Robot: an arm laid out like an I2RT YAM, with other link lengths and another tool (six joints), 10 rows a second.
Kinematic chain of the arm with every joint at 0, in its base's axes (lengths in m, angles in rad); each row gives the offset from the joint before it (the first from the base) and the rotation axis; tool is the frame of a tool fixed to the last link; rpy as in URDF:
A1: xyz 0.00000 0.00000 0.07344 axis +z
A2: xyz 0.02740 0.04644 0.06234 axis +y
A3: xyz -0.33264 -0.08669 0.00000 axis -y
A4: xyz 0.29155 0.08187 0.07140 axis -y
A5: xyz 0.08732 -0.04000 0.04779 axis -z
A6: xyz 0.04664 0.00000 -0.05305 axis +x
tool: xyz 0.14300 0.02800 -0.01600 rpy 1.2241 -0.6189 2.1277
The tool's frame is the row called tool.
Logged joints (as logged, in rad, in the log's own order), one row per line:
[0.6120, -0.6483, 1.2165, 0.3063, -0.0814, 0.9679]
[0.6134, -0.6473, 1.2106, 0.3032, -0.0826, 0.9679]
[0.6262, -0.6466, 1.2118, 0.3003, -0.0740, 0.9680]
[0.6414, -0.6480, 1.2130, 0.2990, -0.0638, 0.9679]
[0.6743, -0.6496, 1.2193, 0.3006, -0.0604, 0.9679]
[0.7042, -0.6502, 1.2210, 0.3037, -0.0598, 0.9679]
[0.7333, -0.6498, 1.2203, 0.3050, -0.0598, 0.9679]
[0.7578, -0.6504, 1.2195, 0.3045, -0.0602, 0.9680]
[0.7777, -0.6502, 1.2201, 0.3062, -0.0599, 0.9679]
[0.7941, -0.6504, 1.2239, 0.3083, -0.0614, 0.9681]
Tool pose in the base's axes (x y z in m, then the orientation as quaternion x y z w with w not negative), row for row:
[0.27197, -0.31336, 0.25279, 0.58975, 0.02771, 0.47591, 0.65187]
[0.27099, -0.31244, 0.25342, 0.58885, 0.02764, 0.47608, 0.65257]
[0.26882, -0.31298, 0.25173, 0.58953, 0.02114, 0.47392, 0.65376]
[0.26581, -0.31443, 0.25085, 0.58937, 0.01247, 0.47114, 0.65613]
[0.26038, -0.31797, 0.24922, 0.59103, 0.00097, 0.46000, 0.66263]
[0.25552, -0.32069, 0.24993, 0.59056, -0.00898, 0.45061, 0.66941]
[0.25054, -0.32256, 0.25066, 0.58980, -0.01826, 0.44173, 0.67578]
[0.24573, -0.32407, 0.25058, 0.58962, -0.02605, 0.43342, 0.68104]
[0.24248, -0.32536, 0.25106, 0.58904, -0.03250, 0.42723, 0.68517]
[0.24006, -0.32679, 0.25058, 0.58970, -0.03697, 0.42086, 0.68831]
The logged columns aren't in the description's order. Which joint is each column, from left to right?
Columns, left to right: A5, A1, A2, A3, A6, A4.
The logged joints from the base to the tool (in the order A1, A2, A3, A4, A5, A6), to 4 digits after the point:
[-0.6483, 1.2165, 0.3063, 0.9679, 0.6120, -0.0814]
[-0.6473, 1.2106, 0.3032, 0.9679, 0.6134, -0.0826]
[-0.6466, 1.2118, 0.3003, 0.9680, 0.6262, -0.0740]
[-0.6480, 1.2130, 0.2990, 0.9679, 0.6414, -0.0638]
[-0.6496, 1.2193, 0.3006, 0.9679, 0.6743, -0.0604]
[-0.6502, 1.2210, 0.3037, 0.9679, 0.7042, -0.0598]
[-0.6498, 1.2203, 0.3050, 0.9679, 0.7333, -0.0598]
[-0.6504, 1.2195, 0.3045, 0.9680, 0.7578, -0.0602]
[-0.6502, 1.2201, 0.3062, 0.9679, 0.7777, -0.0599]
[-0.6504, 1.2239, 0.3083, 0.9681, 0.7941, -0.0614]

